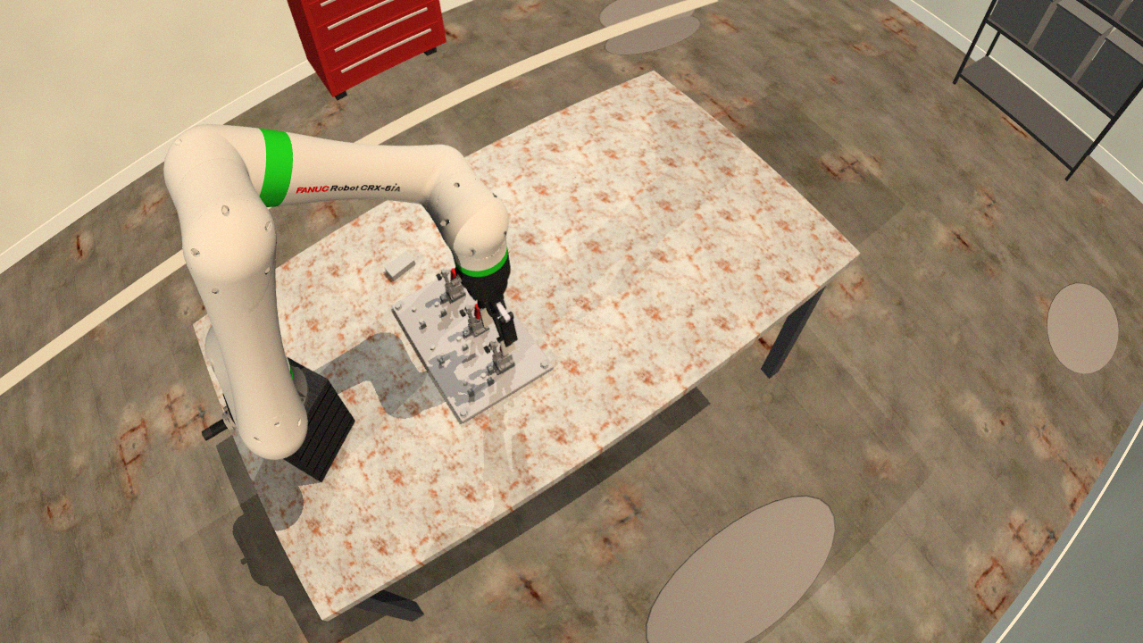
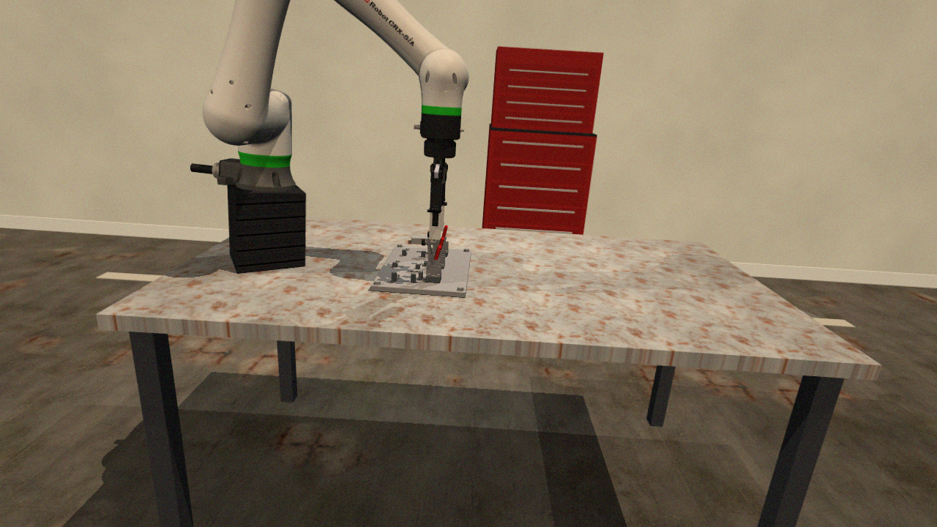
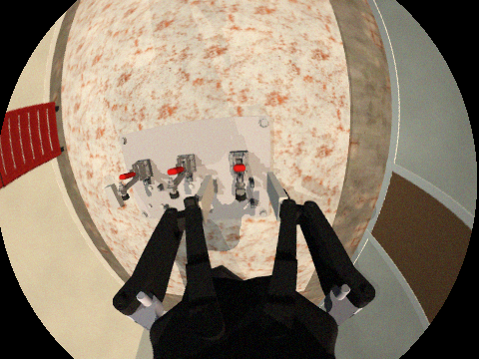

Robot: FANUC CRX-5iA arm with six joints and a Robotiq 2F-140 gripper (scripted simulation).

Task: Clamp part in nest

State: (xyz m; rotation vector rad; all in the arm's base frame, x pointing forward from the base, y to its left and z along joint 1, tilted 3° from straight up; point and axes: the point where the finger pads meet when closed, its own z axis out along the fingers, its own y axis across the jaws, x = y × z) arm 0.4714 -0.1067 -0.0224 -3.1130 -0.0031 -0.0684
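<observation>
My gripper is now 380 mm to the right of the grey block, 160 mm above it and 80 mm past it. The rest, counted from my hand: plate (160 mm below, 110 mm to the left, 30 mm behind).
</observation>
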